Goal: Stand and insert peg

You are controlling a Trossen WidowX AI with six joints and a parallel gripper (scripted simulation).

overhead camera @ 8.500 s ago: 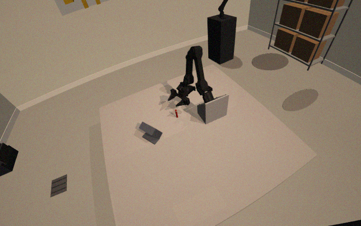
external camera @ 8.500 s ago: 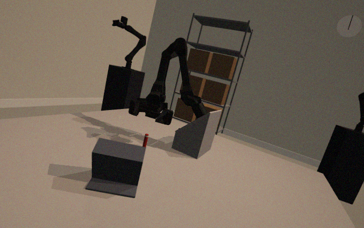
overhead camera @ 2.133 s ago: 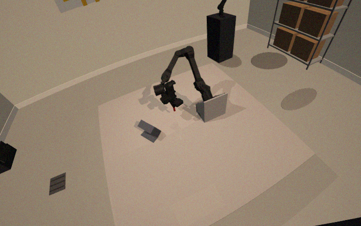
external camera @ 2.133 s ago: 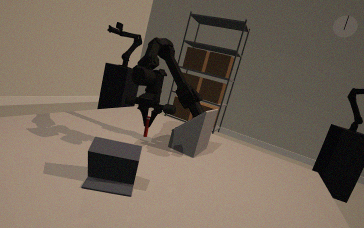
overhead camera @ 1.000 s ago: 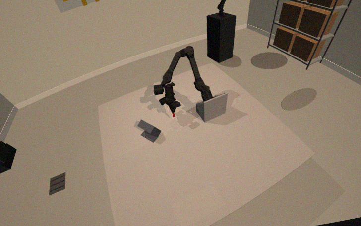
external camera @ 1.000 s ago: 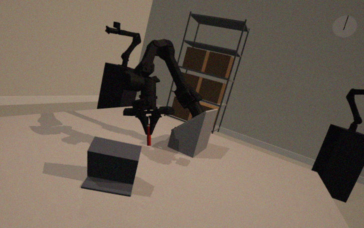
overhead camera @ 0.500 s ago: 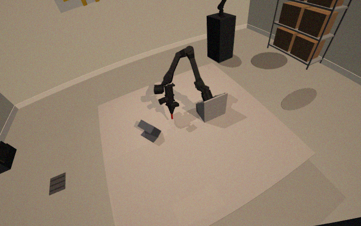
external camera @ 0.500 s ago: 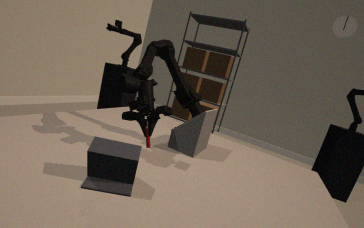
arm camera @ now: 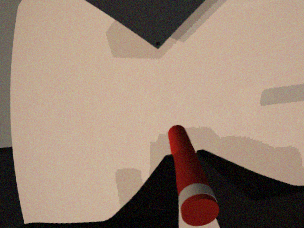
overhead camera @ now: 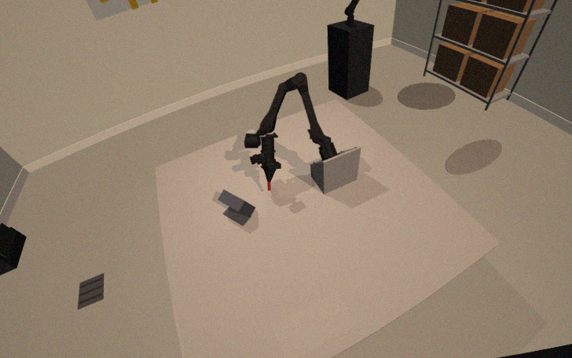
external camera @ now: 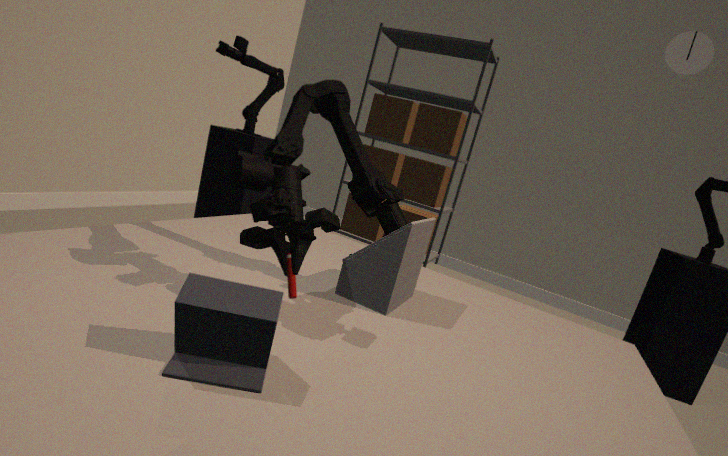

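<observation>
My gripper tip is 18 cm short of the dark sloped panel and 3 cm above it. Round my gripper tip: red peg: 1 cm to the right, 1 cm behind, 1 cm above.
</observation>
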